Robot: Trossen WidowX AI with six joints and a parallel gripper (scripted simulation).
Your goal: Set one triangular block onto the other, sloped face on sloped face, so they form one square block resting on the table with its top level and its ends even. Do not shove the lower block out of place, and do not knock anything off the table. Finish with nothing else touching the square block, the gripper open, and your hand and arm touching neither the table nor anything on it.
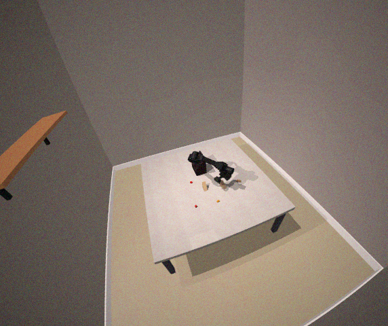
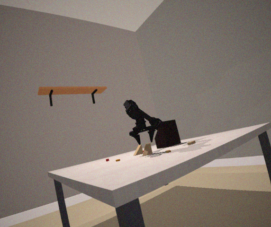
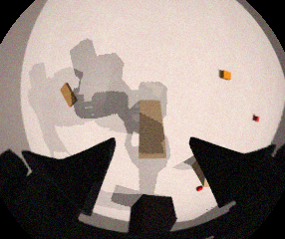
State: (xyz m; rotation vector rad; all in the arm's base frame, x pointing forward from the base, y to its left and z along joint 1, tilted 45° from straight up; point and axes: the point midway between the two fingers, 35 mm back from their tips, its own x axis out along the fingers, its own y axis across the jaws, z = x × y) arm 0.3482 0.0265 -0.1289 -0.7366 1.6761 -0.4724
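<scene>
Now: the triangular block 1 cm behind my gripper tip and 5 cm below it. The rest, counted from my gripper tip: orange piece: 14 cm ahead, 14 cm to the right, 6 cm below.
</scene>
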